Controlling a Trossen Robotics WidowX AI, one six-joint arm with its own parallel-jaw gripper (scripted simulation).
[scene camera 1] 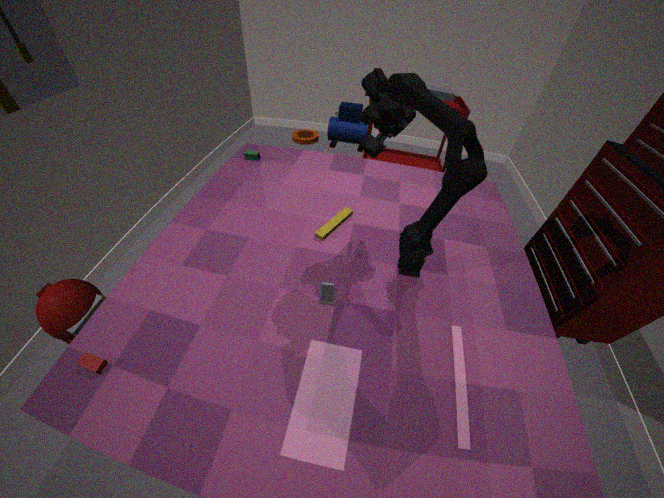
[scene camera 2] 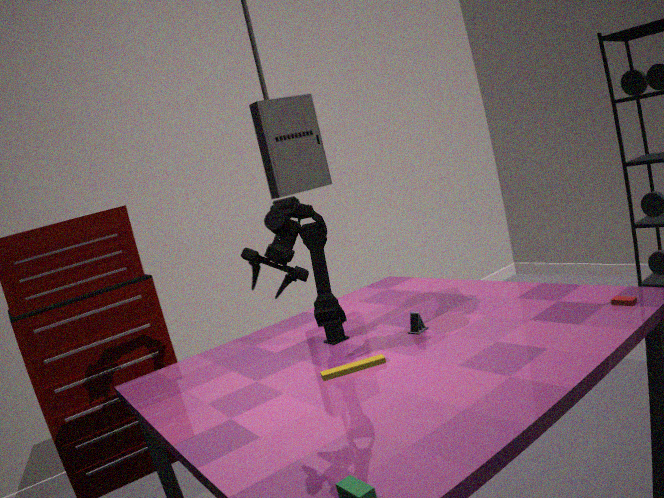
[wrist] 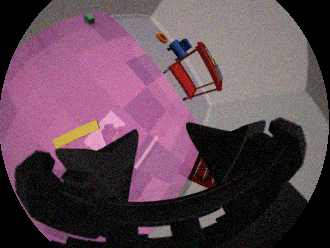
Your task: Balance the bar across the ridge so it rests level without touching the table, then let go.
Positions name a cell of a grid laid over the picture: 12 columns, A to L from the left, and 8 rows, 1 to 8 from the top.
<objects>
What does my gripper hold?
Nothing.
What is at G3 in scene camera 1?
My gripper.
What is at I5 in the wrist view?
My gripper.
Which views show my gripper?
Scene camera 1, scene camera 2 and the wrist view: all of them.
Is my gripper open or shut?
Open.
</objects>
